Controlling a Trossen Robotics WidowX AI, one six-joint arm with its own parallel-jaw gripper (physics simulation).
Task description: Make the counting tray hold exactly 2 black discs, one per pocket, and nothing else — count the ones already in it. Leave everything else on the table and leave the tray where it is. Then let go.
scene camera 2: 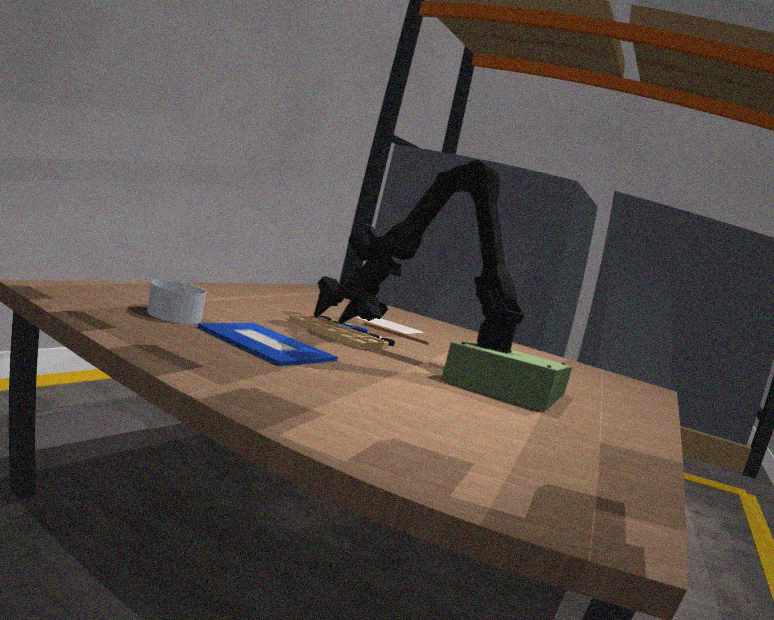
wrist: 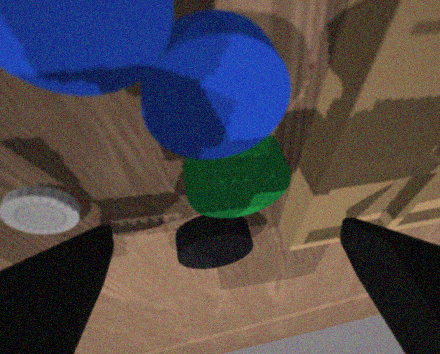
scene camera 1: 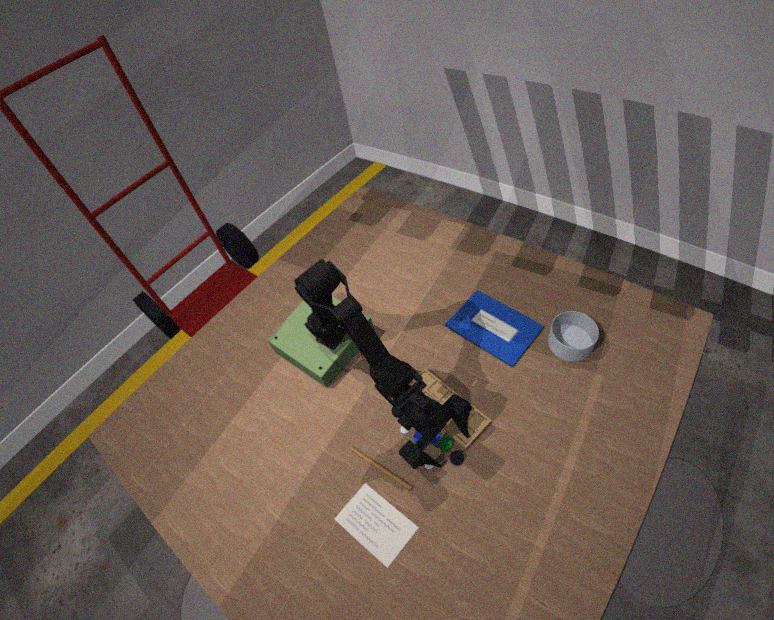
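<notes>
My gripper (scene camera 1: 453,448) (scene camera 2: 328,317) (wrist: 229,232) is open and empty, low beside the counting tray (scene camera 1: 479,431) (scene camera 2: 342,333) (wrist: 299,212). A black disc (scene camera 1: 457,457) (wrist: 214,242) lies on the table outside the tray; in the wrist view it shows between the fingertips, left of their middle. A green disc (scene camera 1: 445,443) (wrist: 237,185) is right behind it, then a blue disc (wrist: 215,95) and another blue disc (wrist: 85,45). A pale grey disc (wrist: 40,214) lies near the left finger. The arm hides part of the tray; I cannot tell what its pockets hold.
A blue panel with a white label (scene camera 1: 465,316) (scene camera 2: 226,329) and a grey round bowl (scene camera 1: 573,348) (scene camera 2: 175,304) stand beyond the tray. A thin stick (scene camera 1: 381,468) and a written sheet (scene camera 1: 376,524) (scene camera 2: 395,326) lie on the other side. The arm stands on a green block (scene camera 1: 293,335) (scene camera 2: 497,377).
</notes>
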